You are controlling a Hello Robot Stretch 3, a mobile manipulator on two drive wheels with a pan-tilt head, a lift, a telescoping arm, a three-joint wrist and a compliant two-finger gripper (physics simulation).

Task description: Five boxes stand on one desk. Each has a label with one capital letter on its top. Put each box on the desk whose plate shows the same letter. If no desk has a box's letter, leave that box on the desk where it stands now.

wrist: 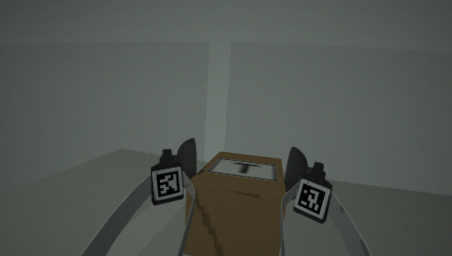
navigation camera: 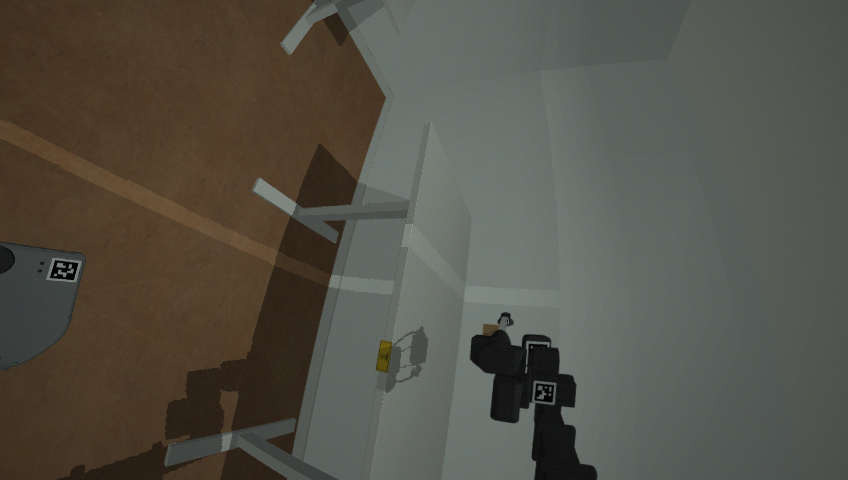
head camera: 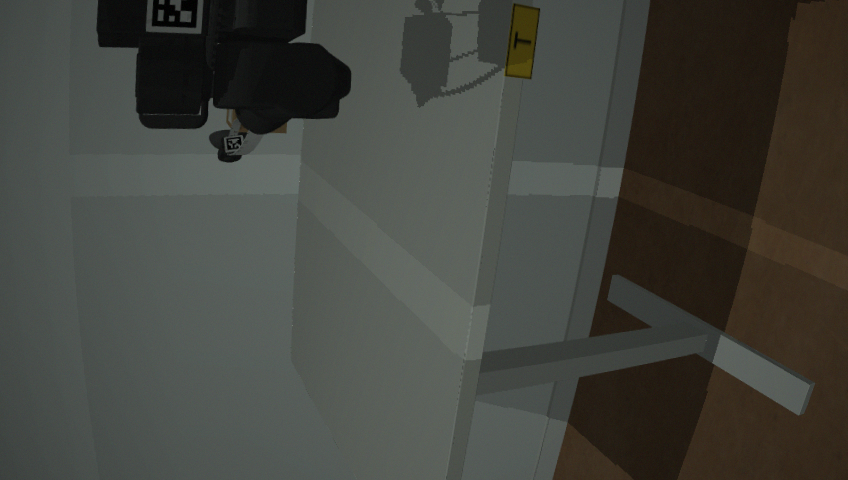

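Observation:
A brown box with a white label lettered T on its top is upright between the fingers of my gripper. The gripper is shut on it. In the head and navigation views the wrist hides most of the box. The gripper and box are up above a pale desk, and their shadow falls on its top. A yellow plate with the letter T is on that desk's front edge. The other four boxes do not show.
The desk's leg stands on the brown floor. A pale wall is behind the desk. Part of another desk's leg shows at the top of the navigation view. My base is at the left there.

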